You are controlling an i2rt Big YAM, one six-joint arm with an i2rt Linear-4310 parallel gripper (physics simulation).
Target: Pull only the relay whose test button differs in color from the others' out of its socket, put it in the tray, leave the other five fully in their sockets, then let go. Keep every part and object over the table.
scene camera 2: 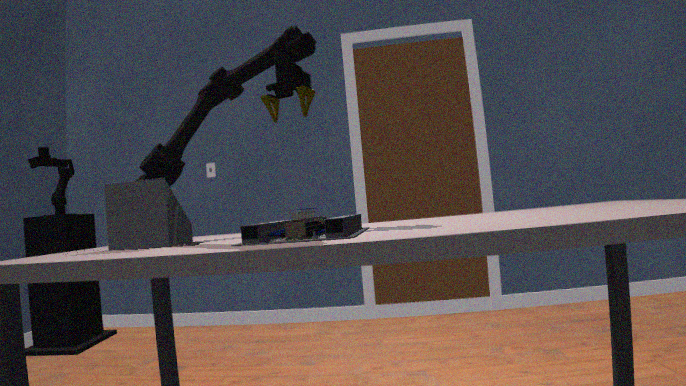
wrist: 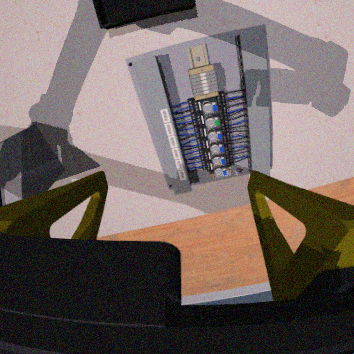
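Seen in the pictures: gripper, fingertip midpoint: [scene camera 2: 289,119] [wrist: 177,178]; arm's base at its link origin: [scene camera 2: 140,200].
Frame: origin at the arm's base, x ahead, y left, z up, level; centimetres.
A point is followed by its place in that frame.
A relay with a green test button [wrist: 213,122] {x 49.3, y -7.9, z -6.5 cm} sits second from the top of a row in the wrist view. The other relays of the row, such as the top relay [wrist: 209,107] {x 49.5, y -5.0, z -6.5 cm}, show blue buttons; all six appear seated. The row stands on a grey panel [wrist: 144,80] {x 40.6, y 3.6, z -9.0 cm} on the table. A black box [wrist: 145,11] {x 45.5, y 14.2, z -13.0 cm}, possibly the tray, is cut off by the top edge of the wrist view. My gripper [scene camera 2: 290,119] {x 45.1, y -1.4, z 18.9 cm} [wrist: 177,178] {x 45.1, y -1.4, z 18.9 cm} is open and empty, high above the table. In the scene view the relays are too small and dark to tell apart.
Dark wire ducts [wrist: 244,120] {x 55.7, y -11.9, z -11.6 cm} and blue wires flank the relays. A beige terminal block [wrist: 204,82] {x 50.3, y -1.0, z -8.6 cm} stands above the row, and white labels [wrist: 172,144] {x 40.0, y -9.9, z -9.0 cm} run at its left. The arm's grey pedestal [scene camera 2: 137,215] {x 1.9, y -5.5, z -4.3 cm} stands left of the panel. The table edge [scene camera 2: 450,244] {x 75.7, y -39.3, z -14.9 cm} lies near the panel.
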